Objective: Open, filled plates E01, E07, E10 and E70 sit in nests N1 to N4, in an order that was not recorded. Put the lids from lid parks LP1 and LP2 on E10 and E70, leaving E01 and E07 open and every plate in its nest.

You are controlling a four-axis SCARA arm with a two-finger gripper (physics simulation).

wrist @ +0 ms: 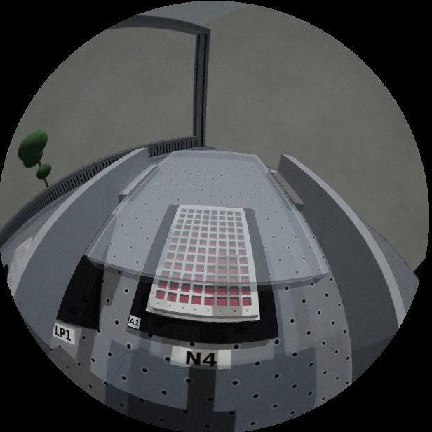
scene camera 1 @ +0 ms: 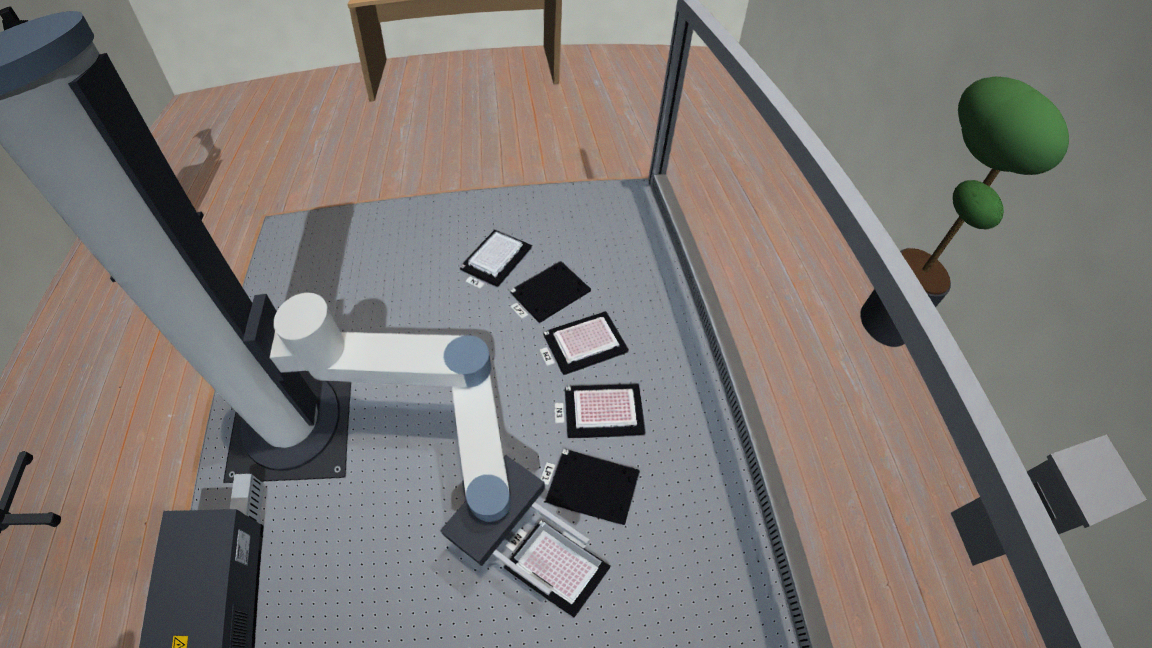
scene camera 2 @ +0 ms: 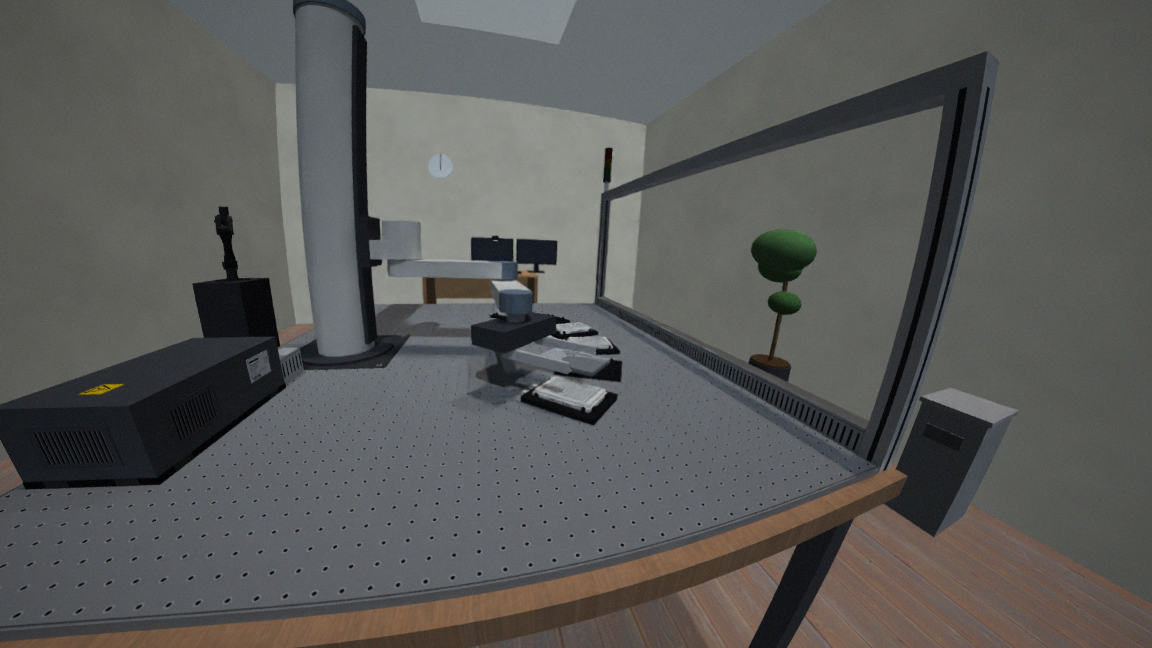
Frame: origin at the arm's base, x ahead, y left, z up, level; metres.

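Seen in the pictures: gripper, fingertip midpoint: (scene camera 1: 569, 567) (scene camera 2: 583, 359); arm's base, origin of the base link: (scene camera 1: 291, 421) (scene camera 2: 348, 354).
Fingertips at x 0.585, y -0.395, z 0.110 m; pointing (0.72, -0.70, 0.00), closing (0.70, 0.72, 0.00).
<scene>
Offsets run from my fingertips to a thing's middle. "*": to the spot under its first point.
My gripper (scene camera 1: 567, 566) (scene camera 2: 586, 362) (wrist: 213, 157) is shut on a clear lid @(dy +0.016, dx -0.017, dz -0.008 m) (scene camera 1: 581, 551) (scene camera 2: 584, 365) (wrist: 210, 172) and holds it level above the open, red-filled plate (scene camera 1: 555, 566) (scene camera 2: 570, 394) (wrist: 202, 302) in nest N4 @(* dy -0.067, dx +0.003, dz -0.085 m) (scene camera 1: 574, 609) (wrist: 205, 333). In the scene camera 2 view there is a gap between lid and plate. Lid parks LP1 @(dy +0.175, dx +0.078, dz -0.087 m) (scene camera 1: 592, 487) (wrist: 80, 300) and LP2 @(dy +0.688, dx +0.058, dz -0.087 m) (scene camera 1: 551, 290) are bare black. Open pink plates sit in N2 (plate @(dy +0.524, dx +0.120, dz -0.078 m) (scene camera 1: 586, 338)) and N3 (plate @(dy +0.342, dx +0.131, dz -0.078 m) (scene camera 1: 605, 407)). The plate @(dy +0.819, dx -0.071, dz -0.072 m) (scene camera 1: 496, 253) in N1 looks pale grey, as if lidded. No plate name is readable.
The arm's column (scene camera 1: 161, 241) (scene camera 2: 330, 185) stands on the left of the perforated table. A dark controller box (scene camera 1: 197, 576) (scene camera 2: 145, 411) stands near it. A framed guard (scene camera 1: 805, 177) (scene camera 2: 789, 132) runs along the right edge, beyond the nests.
</scene>
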